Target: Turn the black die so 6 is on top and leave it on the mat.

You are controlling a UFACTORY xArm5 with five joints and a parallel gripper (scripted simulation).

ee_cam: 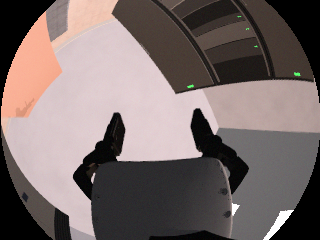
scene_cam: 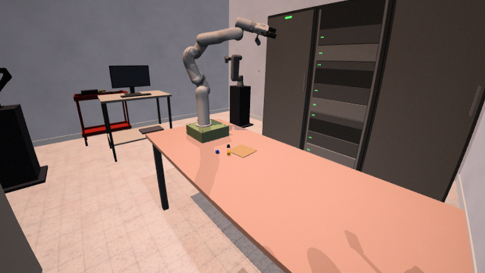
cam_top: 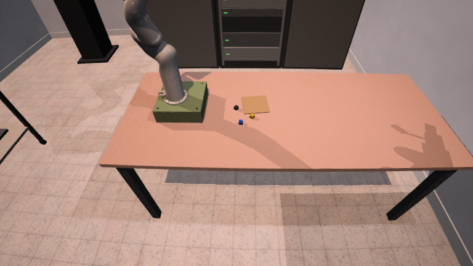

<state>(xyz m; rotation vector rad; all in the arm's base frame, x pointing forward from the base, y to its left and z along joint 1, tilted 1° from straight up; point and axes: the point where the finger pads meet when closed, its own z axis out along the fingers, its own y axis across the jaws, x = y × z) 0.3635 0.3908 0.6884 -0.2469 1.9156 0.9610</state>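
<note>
Right now my hand is 770 mm above the blue die, 500 mm to the left of it and 20 mm past it. From my hand the other things lie so: yellow die: 770 mm below, 460 mm to the right, 40 mm ahead; black die: 770 mm below, 390 mm to the right, 40 mm behind; tan mat: 780 mm below, 360 mm to the right, 60 mm ahead.
</note>
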